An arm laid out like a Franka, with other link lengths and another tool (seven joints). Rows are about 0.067 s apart.
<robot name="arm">
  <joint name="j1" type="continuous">
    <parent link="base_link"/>
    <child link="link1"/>
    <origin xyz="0 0 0.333" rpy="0 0 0"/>
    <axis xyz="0 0 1"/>
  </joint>
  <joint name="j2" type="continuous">
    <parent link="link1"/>
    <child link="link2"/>
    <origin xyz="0 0 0" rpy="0 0 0"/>
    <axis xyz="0 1 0"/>
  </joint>
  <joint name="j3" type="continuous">
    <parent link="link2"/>
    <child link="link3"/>
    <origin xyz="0 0 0.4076" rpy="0 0 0"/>
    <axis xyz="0 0 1"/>
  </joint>
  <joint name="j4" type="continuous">
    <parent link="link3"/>
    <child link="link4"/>
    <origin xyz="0.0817 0 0" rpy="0 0 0"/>
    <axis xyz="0 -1 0"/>
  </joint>
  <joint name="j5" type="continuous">
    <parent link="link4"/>
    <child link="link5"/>
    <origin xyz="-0.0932 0 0.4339" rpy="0 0 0"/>
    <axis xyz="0 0 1"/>
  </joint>
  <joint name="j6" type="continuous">
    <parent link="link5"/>
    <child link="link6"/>
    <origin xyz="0 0 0" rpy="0 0 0"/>
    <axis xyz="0 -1 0"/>
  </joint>
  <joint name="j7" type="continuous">
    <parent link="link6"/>
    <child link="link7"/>
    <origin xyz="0.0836 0 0" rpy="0 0 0"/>
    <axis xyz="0 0 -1"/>
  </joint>
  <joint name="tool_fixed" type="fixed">
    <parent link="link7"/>
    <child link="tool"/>
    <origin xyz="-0.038 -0.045 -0.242" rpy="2.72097 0 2.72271"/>
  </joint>
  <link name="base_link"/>
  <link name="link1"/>
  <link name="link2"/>
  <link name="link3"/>
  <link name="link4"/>
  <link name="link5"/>
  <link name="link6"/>
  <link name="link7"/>
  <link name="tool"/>
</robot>
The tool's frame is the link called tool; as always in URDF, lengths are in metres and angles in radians. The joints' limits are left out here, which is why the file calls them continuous.
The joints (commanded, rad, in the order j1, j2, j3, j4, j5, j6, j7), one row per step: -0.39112, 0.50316, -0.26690, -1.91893, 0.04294, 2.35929, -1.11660; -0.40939, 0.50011, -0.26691, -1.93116, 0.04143, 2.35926, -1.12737; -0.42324, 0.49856, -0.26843, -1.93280, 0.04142, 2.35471, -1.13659; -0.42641, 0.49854, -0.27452, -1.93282, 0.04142, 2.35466, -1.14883; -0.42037, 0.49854, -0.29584, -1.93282, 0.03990, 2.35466, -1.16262; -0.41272, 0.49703, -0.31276, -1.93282, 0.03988, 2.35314, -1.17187; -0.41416, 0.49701, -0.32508, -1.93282, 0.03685, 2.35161, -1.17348; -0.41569, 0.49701, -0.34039, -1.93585, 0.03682, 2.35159, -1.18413; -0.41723, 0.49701, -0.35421, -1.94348, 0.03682, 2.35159, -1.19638; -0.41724, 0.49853, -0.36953, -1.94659, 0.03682, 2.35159, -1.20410; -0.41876, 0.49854, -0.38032, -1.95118, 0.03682, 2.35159, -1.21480; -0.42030, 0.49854, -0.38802, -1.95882, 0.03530, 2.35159, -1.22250; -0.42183, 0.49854, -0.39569, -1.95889, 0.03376, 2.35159, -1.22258; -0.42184, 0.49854, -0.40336, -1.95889, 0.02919, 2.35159, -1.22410; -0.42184, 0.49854, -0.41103, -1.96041, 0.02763, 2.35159, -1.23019
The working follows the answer.
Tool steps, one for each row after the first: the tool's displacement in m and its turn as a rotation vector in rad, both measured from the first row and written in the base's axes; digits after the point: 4 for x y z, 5 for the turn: -0.0132, -0.0071, -0.0034, 0.00637, 0.00820, -0.00801; -0.0215, -0.0143, -0.0034, 0.00991, 0.01226, -0.01469; -0.0253, -0.0193, -0.0028, 0.00859, 0.01400, -0.01107; -0.0317, -0.0278, -0.0002, 0.00010, 0.01953, -0.00903; -0.0355, -0.0328, 0.0027, -0.00587, 0.02303, -0.00729; -0.0425, -0.0399, 0.0043, -0.01132, 0.02817, -0.01598; -0.0516, -0.0477, 0.0049, -0.01467, 0.03407, -0.02089; -0.0619, -0.0534, 0.0033, -0.01410, 0.04316, -0.02362; -0.0708, -0.0601, 0.0031, -0.01696, 0.05028, -0.03001; -0.0785, -0.0648, 0.0025, -0.01704, 0.05638, -0.03120; -0.0862, -0.0672, 0.0003, -0.01470, 0.06470, -0.03202; -0.0911, -0.0716, 0.0015, -0.01838, 0.06710, -0.03918; -0.0952, -0.0756, 0.0029, -0.02318, 0.07119, -0.04117; -0.0995, -0.0790, 0.0035, -0.02509, 0.07501, -0.04108
Tool pose at each row, in the base's axes (x y z in m, rotation vector in rad; rounded; the steps above come from the unrounded poses): 0.5384, -0.4796, 0.1547, 0.02487, -2.98738, -0.56118; 0.5252, -0.4867, 0.1513, 0.01107, -2.97909, -0.57028; 0.5169, -0.4939, 0.1513, 0.00026, -2.97531, -0.57563; 0.5131, -0.4989, 0.1519, 0.00505, -2.97338, -0.57299; 0.5067, -0.5074, 0.1544, 0.00588, -2.97000, -0.55928; 0.5029, -0.5124, 0.1574, 0.00702, -2.96792, -0.54967; 0.4959, -0.5195, 0.1590, -0.00771, -2.96584, -0.54172; 0.4868, -0.5274, 0.1596, -0.01687, -2.96178, -0.53636; 0.4765, -0.5330, 0.1580, -0.02335, -2.95322, -0.53611; 0.4676, -0.5397, 0.1577, -0.03491, -2.94801, -0.53148; 0.4599, -0.5445, 0.1572, -0.03830, -2.94227, -0.53056; 0.4522, -0.5468, 0.1550, -0.04152, -2.93369, -0.53284; 0.4473, -0.5513, 0.1562, -0.05296, -2.93335, -0.52779; 0.4432, -0.5553, 0.1576, -0.05731, -2.93086, -0.52031; 0.4389, -0.5586, 0.1581, -0.05831, -2.92759, -0.51693

